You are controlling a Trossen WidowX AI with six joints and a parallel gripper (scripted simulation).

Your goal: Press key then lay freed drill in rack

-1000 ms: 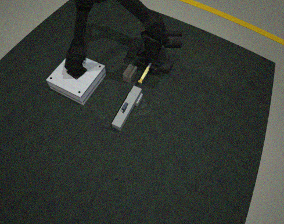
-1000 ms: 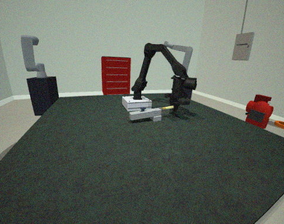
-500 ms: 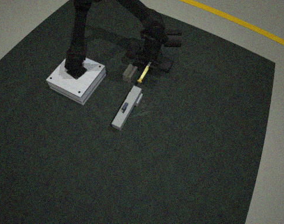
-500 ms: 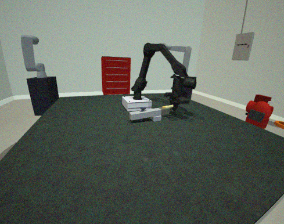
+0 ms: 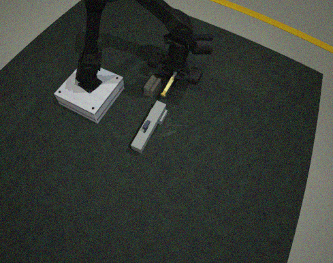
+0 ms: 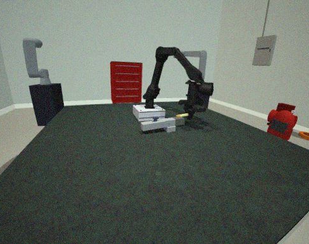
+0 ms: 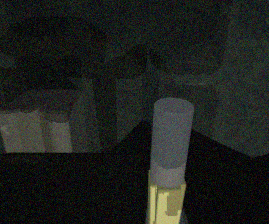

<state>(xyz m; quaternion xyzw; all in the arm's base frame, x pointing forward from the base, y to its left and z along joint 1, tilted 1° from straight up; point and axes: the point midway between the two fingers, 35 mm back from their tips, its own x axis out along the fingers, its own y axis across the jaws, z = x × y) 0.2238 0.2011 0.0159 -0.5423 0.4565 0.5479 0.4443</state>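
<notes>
The rack is 6 cm behind my gripper tip, 4 cm to the right of it and 3 cm below it. From my gripper tip the other things lie so: grey housing: 4 cm ahead, 19 cm to the right, 1 cm below; then key: 5 cm ahead, 21 cm to the right; then drill: 1 cm ahead, 4 cm to the right, 3 cm above.
</notes>
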